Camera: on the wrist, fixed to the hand. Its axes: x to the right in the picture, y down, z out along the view.
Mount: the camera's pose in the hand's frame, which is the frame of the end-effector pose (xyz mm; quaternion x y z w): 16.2 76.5 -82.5 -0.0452 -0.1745 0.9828 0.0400
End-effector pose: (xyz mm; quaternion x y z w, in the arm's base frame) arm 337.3 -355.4 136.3 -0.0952 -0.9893 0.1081 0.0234
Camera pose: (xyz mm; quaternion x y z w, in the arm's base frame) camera 341.0 -261.7 200.5 0.9583 -0.0450 0.0008 0.2822
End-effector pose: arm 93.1 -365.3 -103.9 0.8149 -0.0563 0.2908 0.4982
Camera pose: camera 42.8 -330.4 -8.1 -0.0055 0.9032 -0.3565 0.2389
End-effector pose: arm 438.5 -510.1 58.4 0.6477 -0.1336 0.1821 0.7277
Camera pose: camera 416.1 -419.6 123.4 0.1065 0.7771 -0.6034 0.1439
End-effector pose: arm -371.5 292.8 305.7 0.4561 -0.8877 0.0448 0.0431
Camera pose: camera -440.2 333.9 386.4 0.8484 0.4933 0.0756 0.1766
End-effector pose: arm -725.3 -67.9 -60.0 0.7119 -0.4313 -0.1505 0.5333
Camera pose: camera -694.9 -33.0 43.8 -0.4458 -0.8032 0.3744 0.1262
